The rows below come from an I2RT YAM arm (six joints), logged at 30 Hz.
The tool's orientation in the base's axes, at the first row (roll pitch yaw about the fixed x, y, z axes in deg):
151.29 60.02 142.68
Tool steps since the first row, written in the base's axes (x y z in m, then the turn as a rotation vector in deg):
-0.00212 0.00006 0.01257 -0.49 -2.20 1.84
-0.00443 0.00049 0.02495 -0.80 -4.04 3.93
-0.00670 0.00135 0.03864 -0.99 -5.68 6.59
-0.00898 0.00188 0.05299 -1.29 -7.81 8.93
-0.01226 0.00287 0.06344 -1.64 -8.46 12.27
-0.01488 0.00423 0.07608 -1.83 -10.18 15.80
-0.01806 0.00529 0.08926 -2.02 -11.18 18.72
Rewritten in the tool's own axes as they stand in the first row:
-0.01003 0.00265 -0.00741 -2.07 -1.75 -1.07
-0.01970 0.00556 -0.01494 -4.31 -3.05 -2.12
-0.03040 0.00921 -0.02304 -7.04 -4.01 -3.33
-0.04176 0.01270 -0.03141 -9.59 -5.53 -4.46
-0.04921 0.01549 -0.03901 -12.54 -5.42 -6.18
-0.05871 0.01929 -0.04700 -16.04 -6.24 -7.76
-0.06854 0.02282 -0.05571 -18.80 -6.53 -9.13

